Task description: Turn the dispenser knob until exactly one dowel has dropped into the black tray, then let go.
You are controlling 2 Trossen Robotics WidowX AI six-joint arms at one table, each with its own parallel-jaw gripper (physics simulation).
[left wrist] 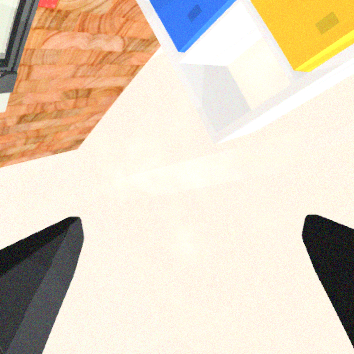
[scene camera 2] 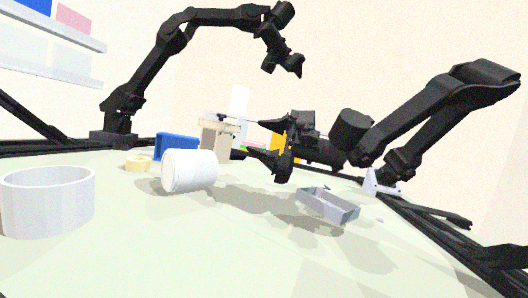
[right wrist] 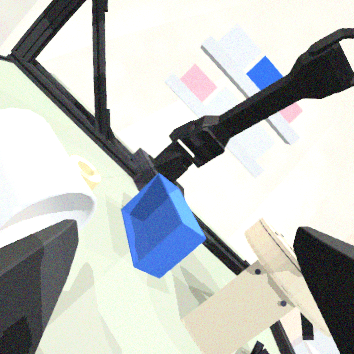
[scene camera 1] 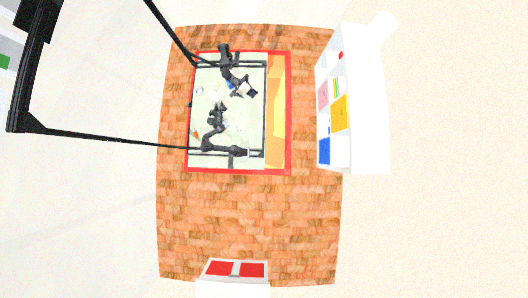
Labels:
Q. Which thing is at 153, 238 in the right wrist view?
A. A blue box.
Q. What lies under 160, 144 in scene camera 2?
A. A blue box.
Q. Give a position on a white cylinder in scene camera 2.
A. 181, 169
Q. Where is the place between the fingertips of my right gripper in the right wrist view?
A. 188, 234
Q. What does the grey tray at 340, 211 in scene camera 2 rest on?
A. The table.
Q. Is my left gripper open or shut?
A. Open.

